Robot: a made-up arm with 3 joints. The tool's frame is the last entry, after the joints.
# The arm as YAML. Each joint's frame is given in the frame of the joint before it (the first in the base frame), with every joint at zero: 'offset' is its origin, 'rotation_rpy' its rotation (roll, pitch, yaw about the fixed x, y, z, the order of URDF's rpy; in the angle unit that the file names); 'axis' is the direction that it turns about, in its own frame. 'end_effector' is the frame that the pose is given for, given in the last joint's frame.
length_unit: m
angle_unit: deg
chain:
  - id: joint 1
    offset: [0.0, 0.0, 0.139]
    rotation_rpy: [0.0, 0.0, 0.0]
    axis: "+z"
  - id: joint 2
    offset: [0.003, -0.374, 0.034]
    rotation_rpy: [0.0, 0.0, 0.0]
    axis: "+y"
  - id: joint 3
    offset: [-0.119, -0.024, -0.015]
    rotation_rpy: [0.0, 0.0, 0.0]
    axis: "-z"
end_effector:
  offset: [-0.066, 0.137, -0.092]
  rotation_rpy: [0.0, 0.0, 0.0]
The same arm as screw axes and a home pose.
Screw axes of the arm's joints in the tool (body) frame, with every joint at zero. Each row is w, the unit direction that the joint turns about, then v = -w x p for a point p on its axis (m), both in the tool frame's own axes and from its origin. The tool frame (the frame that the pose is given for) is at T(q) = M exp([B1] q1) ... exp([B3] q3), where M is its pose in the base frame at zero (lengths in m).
B1: w 0 0 1 v 0.261 -0.182 0
B2: w 0 1 0 v -0.107 0 0.185
B3: w 0 0 -1 v 0.137 0.066 0
M: xyz -0.182 -0.261 0.066 (m) quaternion w x y z 1 0 0 0

